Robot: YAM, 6 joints.
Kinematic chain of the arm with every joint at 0, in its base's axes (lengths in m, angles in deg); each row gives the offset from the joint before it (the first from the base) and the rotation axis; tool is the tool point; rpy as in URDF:
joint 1: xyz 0 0 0.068 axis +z
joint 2: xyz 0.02 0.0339 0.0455 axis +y
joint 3: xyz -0.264 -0.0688 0 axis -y
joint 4: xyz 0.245 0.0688 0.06 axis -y
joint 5: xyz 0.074 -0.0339 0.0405 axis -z
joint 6: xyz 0.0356 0 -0.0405 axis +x
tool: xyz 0 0 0 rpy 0 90 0
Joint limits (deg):
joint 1: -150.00..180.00
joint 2: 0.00..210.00
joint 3: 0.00..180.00
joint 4: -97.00..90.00
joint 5: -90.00..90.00
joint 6: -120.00..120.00
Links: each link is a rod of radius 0.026 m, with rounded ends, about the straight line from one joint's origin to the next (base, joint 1, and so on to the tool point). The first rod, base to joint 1, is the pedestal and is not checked.
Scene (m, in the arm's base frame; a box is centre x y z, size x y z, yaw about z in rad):
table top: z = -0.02
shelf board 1: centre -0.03 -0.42 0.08 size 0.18 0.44 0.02 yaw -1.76
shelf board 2: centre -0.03 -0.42 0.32 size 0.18 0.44 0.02 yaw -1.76
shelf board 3: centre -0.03 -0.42 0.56 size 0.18 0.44 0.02 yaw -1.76
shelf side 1: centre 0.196 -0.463 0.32 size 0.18 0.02 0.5 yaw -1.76
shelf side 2: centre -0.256 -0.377 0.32 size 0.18 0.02 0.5 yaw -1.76
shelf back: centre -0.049 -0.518 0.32 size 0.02 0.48 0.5 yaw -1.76
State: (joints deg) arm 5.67 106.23 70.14 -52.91 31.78 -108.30
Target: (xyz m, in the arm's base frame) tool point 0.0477 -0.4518 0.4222
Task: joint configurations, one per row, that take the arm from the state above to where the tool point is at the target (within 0.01 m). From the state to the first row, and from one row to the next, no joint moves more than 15 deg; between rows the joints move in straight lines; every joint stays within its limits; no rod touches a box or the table.
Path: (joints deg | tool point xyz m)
1: -9.13 100.56 74.14 -51.85 32.08 -108.30 | 0.3284 -0.0719 0.2158
2: -23.93 94.89 78.14 -50.80 32.39 -108.30 | 0.2977 -0.1530 0.2672
3: -38.73 89.23 82.14 -49.74 32.69 -108.30 | 0.2406 -0.2176 0.3198
4: -53.53 83.56 86.14 -48.68 33.00 -108.30 | 0.1654 -0.2564 0.3720
5: -68.33 77.89 90.14 -47.62 33.30 -108.30 | 0.0837 -0.2636 0.4222
6: -72.72 89.28 100.01 -39.55 33.26 -108.30 | 0.0815 -0.3277 0.4320
7: -77.12 100.68 109.88 -31.48 33.21 -108.30 | 0.0695 -0.3916 0.4320
8: -81.52 112.07 119.75 -23.41 33.17 -108.30 | 0.0477 -0.4518 0.4222

